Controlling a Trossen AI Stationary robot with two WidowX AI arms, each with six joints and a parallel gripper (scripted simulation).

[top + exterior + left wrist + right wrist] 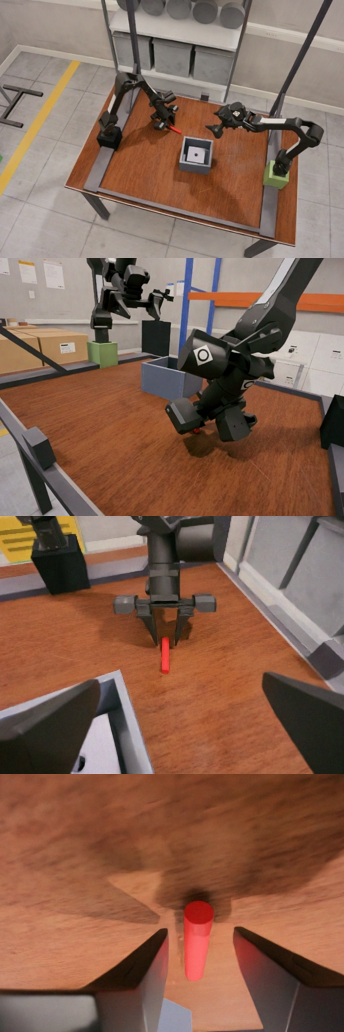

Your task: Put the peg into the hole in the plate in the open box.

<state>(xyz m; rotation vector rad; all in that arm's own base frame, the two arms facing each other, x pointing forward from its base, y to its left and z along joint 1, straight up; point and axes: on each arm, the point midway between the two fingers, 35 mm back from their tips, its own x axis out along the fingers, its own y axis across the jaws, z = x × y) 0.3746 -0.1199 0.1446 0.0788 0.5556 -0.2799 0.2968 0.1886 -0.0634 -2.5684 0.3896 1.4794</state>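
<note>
The red peg is 10 mm ahead of my right hand, 40 mm to the left of it and 30 mm below it. From my right hand the other things lie so: plate (170 mm ahead, 190 mm to the left, 10 mm above); then grey box (170 mm ahead, 190 mm to the left, 10 mm below).
</note>
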